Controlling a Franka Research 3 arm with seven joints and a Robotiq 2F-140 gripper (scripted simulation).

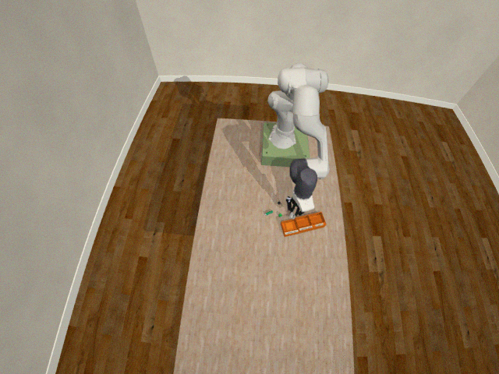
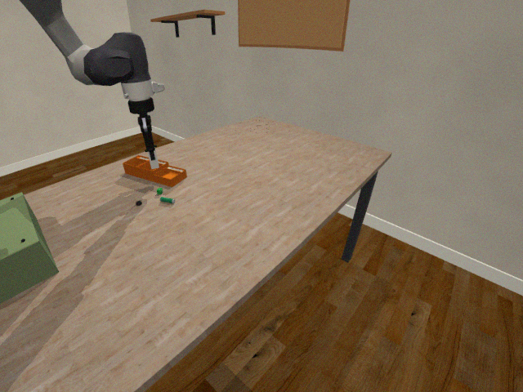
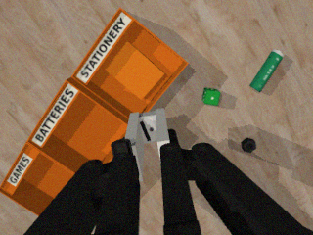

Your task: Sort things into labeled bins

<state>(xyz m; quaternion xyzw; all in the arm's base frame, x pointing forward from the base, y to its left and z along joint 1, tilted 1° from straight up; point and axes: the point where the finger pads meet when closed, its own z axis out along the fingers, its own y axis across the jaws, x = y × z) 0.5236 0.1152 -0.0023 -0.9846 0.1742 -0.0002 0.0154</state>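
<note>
My gripper is now 40 mm short of the orange block and 90 mm above it. Also, from my hand: white piece 30 mm below; then labelled bins 20 mm ahead, 80 mm to the left, 80 mm below; then small green cube 20 mm behind, 60 mm to the right, 90 mm below.
</note>
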